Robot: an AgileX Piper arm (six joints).
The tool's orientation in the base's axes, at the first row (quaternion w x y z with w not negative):
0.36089, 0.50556, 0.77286, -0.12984
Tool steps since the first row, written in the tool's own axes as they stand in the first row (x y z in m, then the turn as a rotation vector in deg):
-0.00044, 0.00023, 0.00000, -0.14, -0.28, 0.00
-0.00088, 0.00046, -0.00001, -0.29, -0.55, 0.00
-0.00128, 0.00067, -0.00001, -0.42, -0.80, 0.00
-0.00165, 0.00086, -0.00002, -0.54, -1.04, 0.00
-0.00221, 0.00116, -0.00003, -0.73, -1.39, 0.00
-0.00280, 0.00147, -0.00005, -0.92, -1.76, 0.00
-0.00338, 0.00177, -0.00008, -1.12, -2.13, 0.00
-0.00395, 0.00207, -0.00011, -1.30, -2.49, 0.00
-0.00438, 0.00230, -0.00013, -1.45, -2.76, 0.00
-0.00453, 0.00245, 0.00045, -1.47, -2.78, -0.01
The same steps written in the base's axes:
0.00030, -0.00020, 0.00034, -0.21, -0.22, 0.05
0.00060, -0.00039, 0.00069, -0.42, -0.45, 0.11
0.00087, -0.00057, 0.00100, -0.60, -0.65, 0.16
0.00112, -0.00073, 0.00129, -0.79, -0.84, 0.20
0.00151, -0.00098, 0.00173, -1.05, -1.13, 0.27
0.00190, -0.00123, 0.00221, -1.33, -1.43, 0.34
0.00229, -0.00147, 0.00268, -1.61, -1.74, 0.42
0.00267, -0.00171, 0.00314, -1.88, -2.03, 0.49
0.00296, -0.00189, 0.00349, -2.08, -2.25, 0.55
0.00337, -0.00225, 0.00321, -2.10, -2.27, 0.56

